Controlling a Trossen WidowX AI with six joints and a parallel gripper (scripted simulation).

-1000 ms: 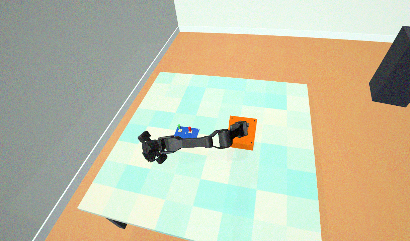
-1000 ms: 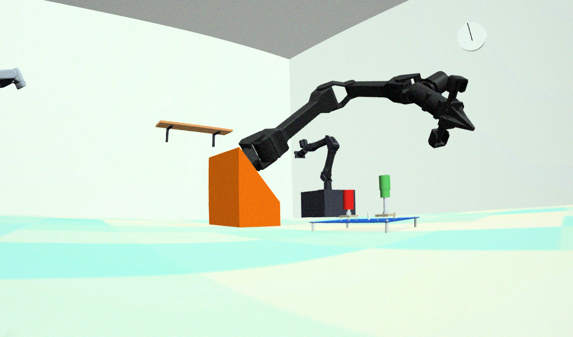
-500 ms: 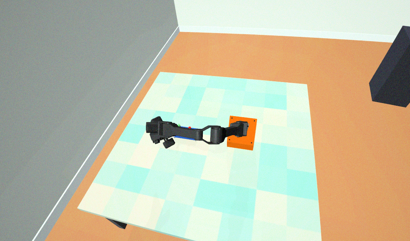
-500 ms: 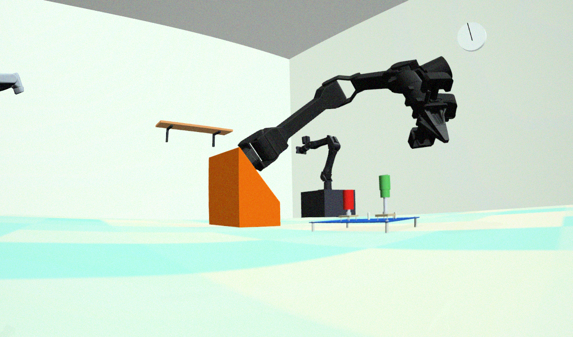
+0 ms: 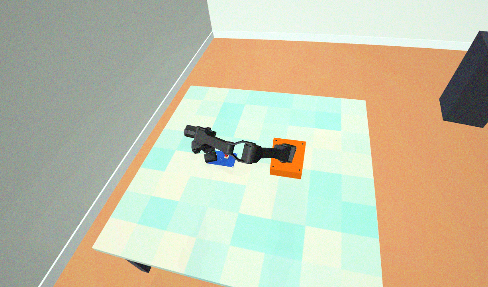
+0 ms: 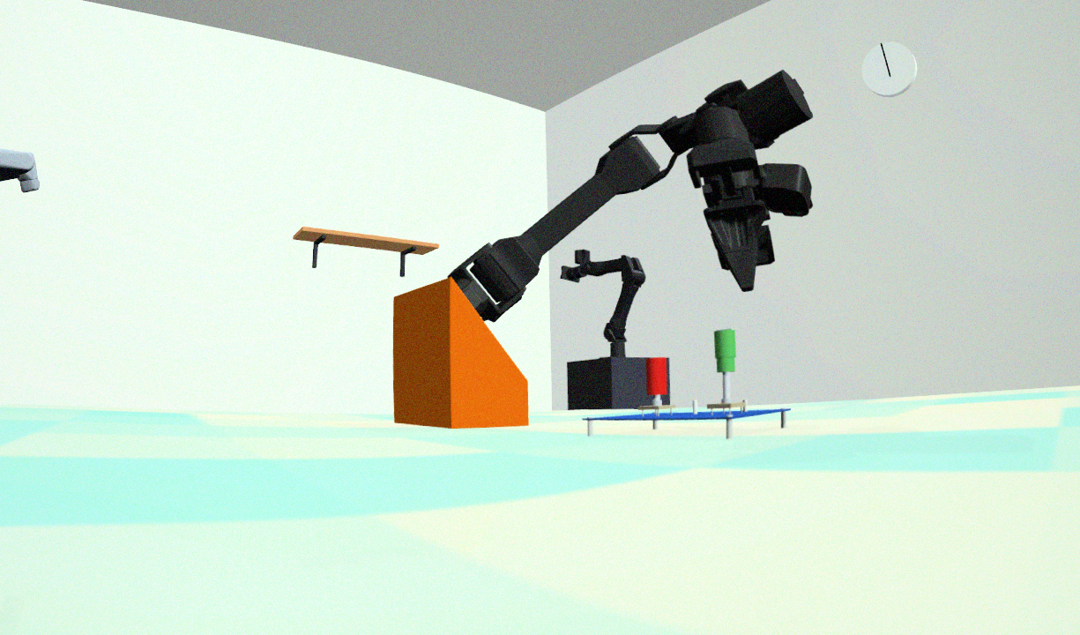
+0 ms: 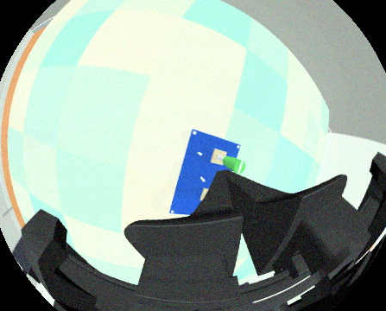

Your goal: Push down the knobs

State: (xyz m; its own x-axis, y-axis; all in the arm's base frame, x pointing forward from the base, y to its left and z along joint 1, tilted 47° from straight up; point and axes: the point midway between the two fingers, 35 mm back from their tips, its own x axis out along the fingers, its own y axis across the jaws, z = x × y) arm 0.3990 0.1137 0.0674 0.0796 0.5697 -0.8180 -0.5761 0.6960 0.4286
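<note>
The red knob lies 80 mm below my gripper tip, 60 mm to the right of it and 60 mm behind it. From my gripper tip the other things lie so: green knob: 50 mm to the right, 50 mm below, 10 mm ahead.
</note>
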